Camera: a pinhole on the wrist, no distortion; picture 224 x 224 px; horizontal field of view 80.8 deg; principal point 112.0 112.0 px. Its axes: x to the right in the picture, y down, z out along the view. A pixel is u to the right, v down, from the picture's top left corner.
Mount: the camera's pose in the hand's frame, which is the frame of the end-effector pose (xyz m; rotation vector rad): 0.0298 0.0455 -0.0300 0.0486 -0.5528 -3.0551
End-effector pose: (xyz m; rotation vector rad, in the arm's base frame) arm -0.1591 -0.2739 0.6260 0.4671 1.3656 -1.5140
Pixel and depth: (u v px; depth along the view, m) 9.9 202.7 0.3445
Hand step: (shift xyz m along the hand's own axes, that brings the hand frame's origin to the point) 0.2911 -0.0452 0.3823
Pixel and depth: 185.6 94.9 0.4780
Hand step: -0.2569 0.2597 0.3892
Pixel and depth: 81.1 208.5 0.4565
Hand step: 0.1300 -0.1038 0.5174
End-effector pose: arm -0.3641 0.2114 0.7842 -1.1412 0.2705 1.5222
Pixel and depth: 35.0 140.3 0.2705
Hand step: 0.1796 0.0922 0.2475
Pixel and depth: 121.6 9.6 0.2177
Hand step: 0.0007 0.2795 0.1140
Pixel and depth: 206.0 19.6 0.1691
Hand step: -0.1008 0.2107 0.0837
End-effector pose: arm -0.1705 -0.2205 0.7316 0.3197 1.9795 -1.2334
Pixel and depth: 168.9 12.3 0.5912
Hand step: -0.2612 0.6608 0.3601
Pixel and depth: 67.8 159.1 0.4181
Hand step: 0.1590 0.0575 0.4173
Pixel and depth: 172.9 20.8 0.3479
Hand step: -0.1513 0.3861 0.2072
